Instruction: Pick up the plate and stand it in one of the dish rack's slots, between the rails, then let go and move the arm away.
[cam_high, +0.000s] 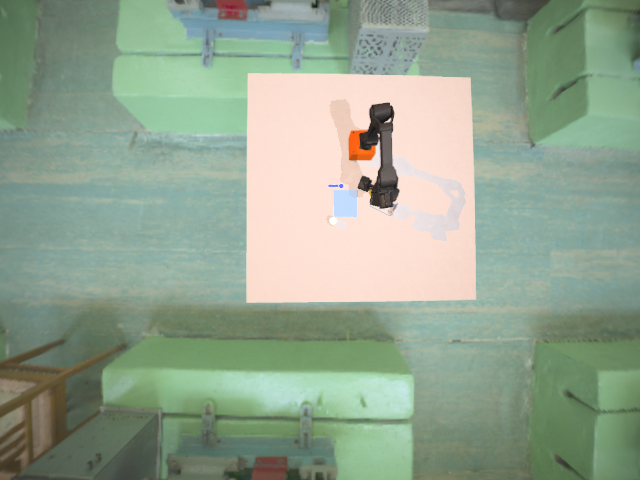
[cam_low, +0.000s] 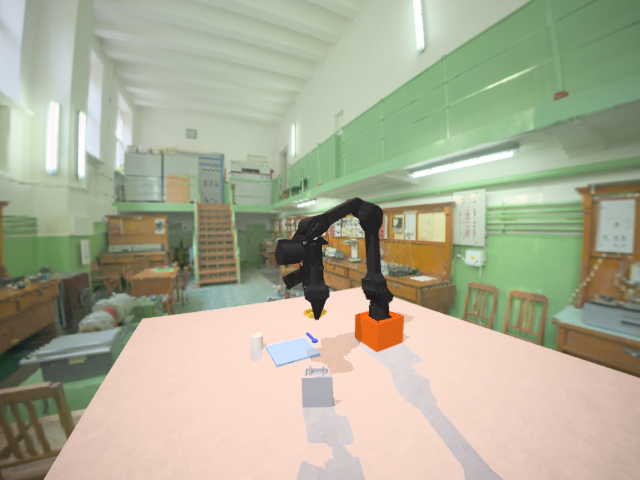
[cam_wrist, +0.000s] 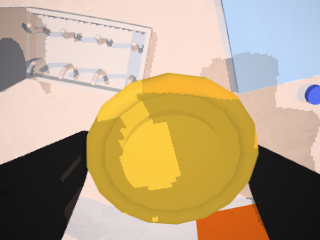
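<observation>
My gripper tip is now 14 cm above the grey dish rack, 9 cm to the right of it and 2 cm short of it. Round my gripper tip: plate: 1 cm above; then white cup: 18 cm to the right, 16 cm ahead, 14 cm below.
</observation>
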